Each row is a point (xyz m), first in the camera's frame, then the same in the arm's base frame.
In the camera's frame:
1: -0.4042 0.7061 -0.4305
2: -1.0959 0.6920 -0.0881
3: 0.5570 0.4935 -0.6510
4: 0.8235 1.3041 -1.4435
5: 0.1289 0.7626 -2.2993
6: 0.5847 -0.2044 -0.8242
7: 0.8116 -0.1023 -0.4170
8: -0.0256 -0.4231 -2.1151
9: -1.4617 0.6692 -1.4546
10: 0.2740 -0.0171 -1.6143
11: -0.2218 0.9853 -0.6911
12: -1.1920 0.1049 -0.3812
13: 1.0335 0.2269 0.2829
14: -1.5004 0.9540 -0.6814
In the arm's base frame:
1: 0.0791 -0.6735 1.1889
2: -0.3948 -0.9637 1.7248
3: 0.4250 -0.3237 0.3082
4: 1.5653 -0.2018 0.5108
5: 1.3797 0.7707 1.2373
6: 0.0249 0.2493 0.1366
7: -0.0407 -0.1209 -0.1572
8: 0.3521 1.3624 0.9973
9: 0.2134 0.0971 2.4366
10: 0.4837 0.7325 0.6952
11: 0.5004 -0.6369 1.1720
12: -0.6953 -0.3725 1.7314
13: -0.1074 -0.8614 -0.4650
14: -0.0290 -0.6849 2.3353

